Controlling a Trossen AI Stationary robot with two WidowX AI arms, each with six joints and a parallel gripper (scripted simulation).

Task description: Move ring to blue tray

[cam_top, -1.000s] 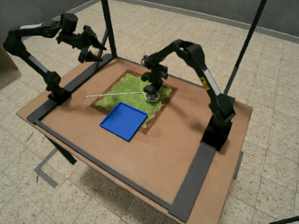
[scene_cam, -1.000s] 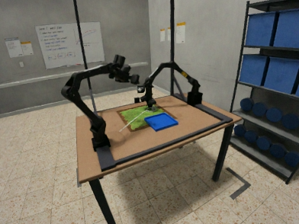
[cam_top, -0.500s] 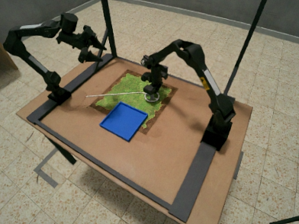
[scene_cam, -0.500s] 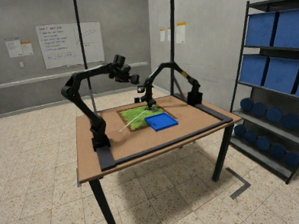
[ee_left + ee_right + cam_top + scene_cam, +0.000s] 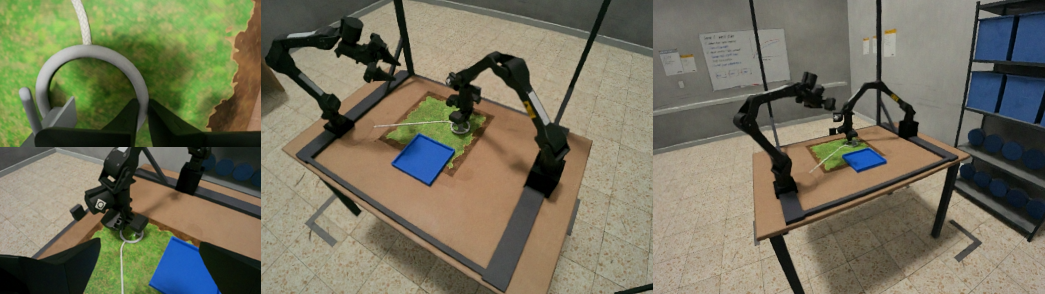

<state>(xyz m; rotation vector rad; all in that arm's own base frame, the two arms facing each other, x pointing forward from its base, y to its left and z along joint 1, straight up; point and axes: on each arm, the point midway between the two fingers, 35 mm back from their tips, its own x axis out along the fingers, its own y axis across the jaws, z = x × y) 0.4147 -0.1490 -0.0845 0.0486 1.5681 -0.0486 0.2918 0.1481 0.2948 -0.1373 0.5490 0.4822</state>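
The grey ring is 4 cm ahead of my left hand, 3 cm below it and 1 cm to the right of it. From my left hand the other things lie so: green grass mat: 11 cm to the right, 7 cm ahead, 5 cm below; then blue tray: 26 cm ahead, 10 cm to the right, 3 cm below; then grey stake: 6 cm ahead, 1 cm below.
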